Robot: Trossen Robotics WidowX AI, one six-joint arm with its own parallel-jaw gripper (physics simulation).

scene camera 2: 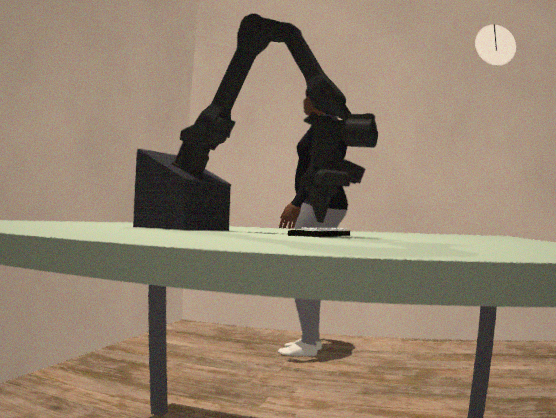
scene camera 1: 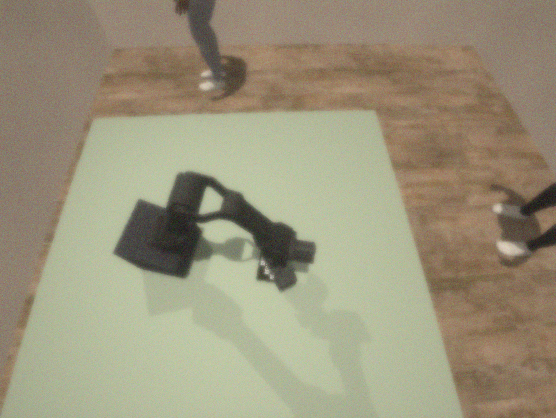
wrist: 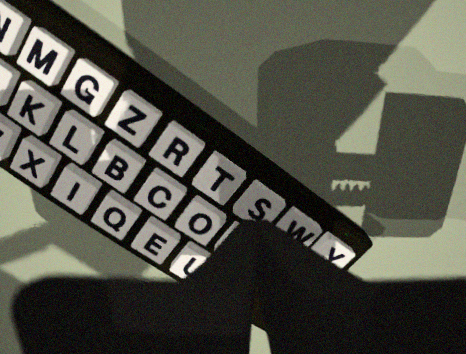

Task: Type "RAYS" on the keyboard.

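Seen in the pictures: gripper, fingertip midpoint: (scene camera 2: 320, 222) (scene camera 1: 272, 264) (wrist: 253, 232); arm's base, link origin: (scene camera 2: 187, 168) (scene camera 1: 160, 238).
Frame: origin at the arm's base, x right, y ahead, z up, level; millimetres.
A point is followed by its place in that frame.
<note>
The black keyboard (scene camera 1: 261, 274) {x 149, y 270, z -131 mm} (scene camera 2: 319, 233) {x 180, y 312, z -135 mm} (wrist: 200, 120) {x 103, y 342, z -131 mm} lies flat on the green table, with light letter keys, and runs diagonally in the wrist view. In that view the R key (wrist: 177, 150) {x 98, y 331, z -126 mm} and the S key (wrist: 259, 206) {x 131, y 317, z -126 mm} show, and a partly covered key at the right end, which looks like Y (wrist: 336, 254) {x 167, y 304, z -126 mm}. The A key does not show there. My gripper (scene camera 2: 320, 219) {x 130, y 313, z -114 mm} (wrist: 253, 232) {x 130, y 313, z -114 mm} is shut and empty, pointing down. Its tips are a little above the keyboard, overlapping the area just below the S key in the wrist view. In scene camera 1 the arm hides the fingertips.
The green table (scene camera 1: 150, 145) {x -499, y -66, z -142 mm} (scene camera 2: 250, 270) {x 712, y 245, z -159 mm} carries the arm's dark base block (scene camera 1: 155, 240) {x 39, y 11, z 76 mm} (scene camera 2: 182, 195) {x 98, y 17, z -67 mm} left of the keyboard. One person (scene camera 1: 202, 35) (scene camera 2: 320, 165) stands beyond the table; another person's legs (scene camera 1: 542, 210) show at the right in scene camera 1. Arm shadows fall around the keyboard.
</note>
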